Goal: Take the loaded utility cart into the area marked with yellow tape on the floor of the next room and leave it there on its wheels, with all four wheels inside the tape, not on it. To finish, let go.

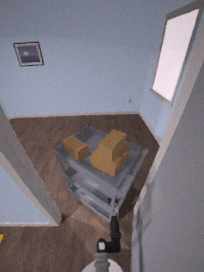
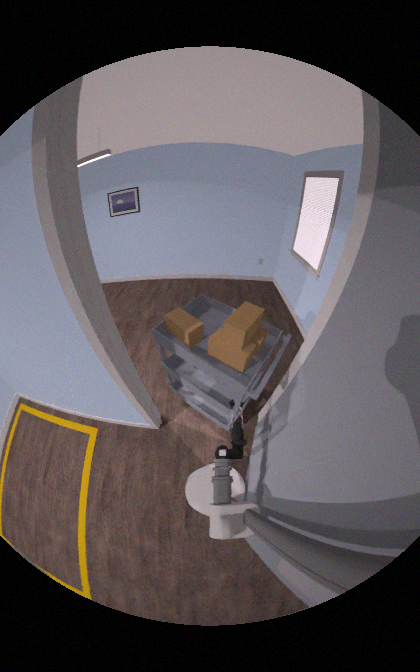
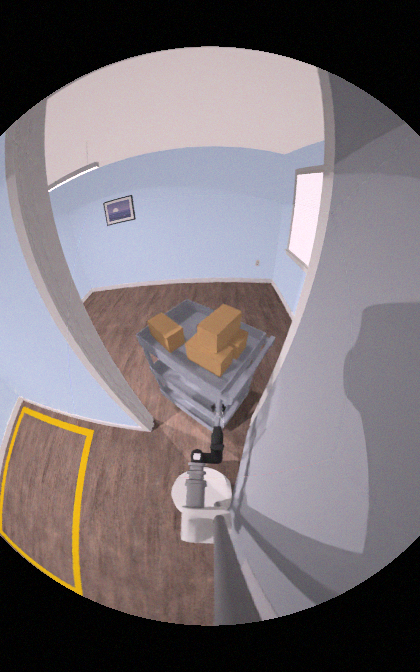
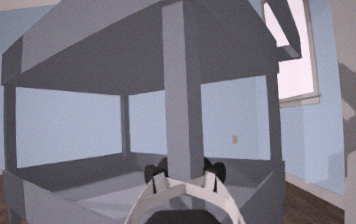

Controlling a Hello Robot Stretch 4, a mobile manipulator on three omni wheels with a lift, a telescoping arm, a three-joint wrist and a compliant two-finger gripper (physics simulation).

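Frame: origin at the robot's base, x back, y right, z up, level; metres.
Seen in the pictures: gripper, fingertip midpoint: (image 4: pixel 184 169).
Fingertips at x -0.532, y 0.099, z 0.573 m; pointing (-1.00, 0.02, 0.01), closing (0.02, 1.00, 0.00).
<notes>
Offsets run from my fingertips to a thing's top centre.
The grey utility cart (image 1: pixel 85 167) (image 2: pixel 200 357) (image 3: pixel 180 368) stands upright at the doorway, a corner towards me. Its top tray holds a single brown box @(dx -0.324, dy -0.309, dz +0.311 m) (image 1: pixel 75 148) (image 2: pixel 183 327) (image 3: pixel 166 332) at the left and stacked brown boxes @(dx -0.227, dy +0.005, dz +0.429 m) (image 1: pixel 110 156) (image 2: pixel 235 340) (image 3: pixel 214 345) at the right. My gripper (image 1: pixel 113 200) (image 2: pixel 237 405) (image 3: pixel 218 409) (image 4: pixel 184 169) is shut on the cart's near corner post (image 4: pixel 175 90), above the middle shelf. The wheels cannot be made out. The yellow tape (image 1: pixel 1 239) (image 2: pixel 86 500) (image 3: pixel 77 505) marks an area on the floor on my side, at the left.
The left door jamb (image 1: pixel 29 180) (image 2: pixel 100 320) (image 3: pixel 85 320) stands left of the cart. The right jamb (image 2: pixel 345 272) (image 3: pixel 305 295) is close to the cart's right side and handle. A grey wall (image 1: pixel 175 200) (image 2: pixel 340 425) (image 3: pixel 305 450) runs close along my right.
</notes>
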